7 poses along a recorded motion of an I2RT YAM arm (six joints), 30 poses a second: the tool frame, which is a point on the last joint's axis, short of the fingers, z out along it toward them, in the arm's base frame.
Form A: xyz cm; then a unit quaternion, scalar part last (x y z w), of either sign.
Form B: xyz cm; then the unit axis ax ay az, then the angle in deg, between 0 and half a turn. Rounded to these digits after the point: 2 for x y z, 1 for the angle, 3 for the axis.
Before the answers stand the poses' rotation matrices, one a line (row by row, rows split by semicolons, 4 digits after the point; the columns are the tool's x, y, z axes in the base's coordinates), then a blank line. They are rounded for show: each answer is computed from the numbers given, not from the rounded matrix.
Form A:
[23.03, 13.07, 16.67, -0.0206, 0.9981, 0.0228, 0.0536]
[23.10, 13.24, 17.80, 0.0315, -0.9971, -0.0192, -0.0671]
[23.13, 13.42, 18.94, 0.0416, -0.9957, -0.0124, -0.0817]
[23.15, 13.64, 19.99, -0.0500, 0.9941, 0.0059, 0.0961]
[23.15, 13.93, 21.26, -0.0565, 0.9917, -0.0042, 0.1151]
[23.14, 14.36, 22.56, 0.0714, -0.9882, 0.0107, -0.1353]
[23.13, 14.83, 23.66, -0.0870, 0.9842, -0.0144, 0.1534]
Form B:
-0.9934 -0.0436 0.1061; -0.0387 0.9981 0.0477; -0.1079 0.0433 -0.9932
-0.9890 -0.0654 0.1326; -0.0602 0.9973 0.0425; -0.1350 0.0341 -0.9903
-0.9832 -0.0849 0.1617; -0.0808 0.9962 0.0315; -0.1637 0.0179 -0.9863
-0.9765 -0.1005 0.1905; -0.0983 0.9949 0.0213; -0.1917 0.0021 -0.9815
-0.9671 -0.1111 0.2288; -0.1130 0.9936 0.0047; -0.2278 -0.0213 -0.9735
-0.9532 -0.1382 0.2689; -0.1440 0.9896 -0.0018; -0.2659 -0.0405 -0.9632
-0.9378 -0.1668 0.3045; -0.1757 0.9844 -0.0017; -0.2995 -0.0550 -0.9525

[23.03, 13.07, 16.67, -0.021, 1.000, 0.023, 173.9]
[23.10, 13.24, 17.80, -0.032, 0.999, 0.019, 172.3]
[23.13, 13.42, 18.94, -0.042, 0.999, 0.012, 170.6]
[23.15, 13.64, 19.99, -0.050, 0.999, 0.006, 169.0]
[23.15, 13.93, 21.26, -0.057, 0.998, -0.004, 166.8]
[23.14, 14.36, 22.56, -0.072, 0.997, -0.011, 164.4]
[23.13, 14.83, 23.66, -0.088, 0.996, -0.015, 162.4]

